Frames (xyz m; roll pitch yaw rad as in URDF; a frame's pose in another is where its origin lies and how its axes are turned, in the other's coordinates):
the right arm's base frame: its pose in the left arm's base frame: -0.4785 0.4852 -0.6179 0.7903 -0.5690 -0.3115
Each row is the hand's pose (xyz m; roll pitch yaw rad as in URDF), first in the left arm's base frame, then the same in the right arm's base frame.
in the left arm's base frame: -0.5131 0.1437 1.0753 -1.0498 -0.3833 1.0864
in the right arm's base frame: 0.9727 0.7499 1.2150 -0.7579 0.5098 1.1758
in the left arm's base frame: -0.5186 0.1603 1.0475 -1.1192 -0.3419 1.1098
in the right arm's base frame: 0.9490 0.7472 1.1924 -0.7996 0.5427 1.2143
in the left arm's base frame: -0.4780 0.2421 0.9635 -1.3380 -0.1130 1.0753
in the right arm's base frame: 0.9152 0.7552 1.0733 -0.9931 0.7701 1.2682
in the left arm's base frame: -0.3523 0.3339 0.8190 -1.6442 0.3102 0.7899
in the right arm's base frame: 0.9145 0.7223 0.8635 -1.5919 1.2460 0.8998
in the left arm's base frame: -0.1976 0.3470 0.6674 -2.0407 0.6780 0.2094
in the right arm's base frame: 0.9534 0.6188 0.6768 2.7501 1.1274 -1.0017
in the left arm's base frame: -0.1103 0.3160 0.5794 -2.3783 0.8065 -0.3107
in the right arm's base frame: 0.9840 0.5288 0.5914 2.5235 0.7624 -1.2991
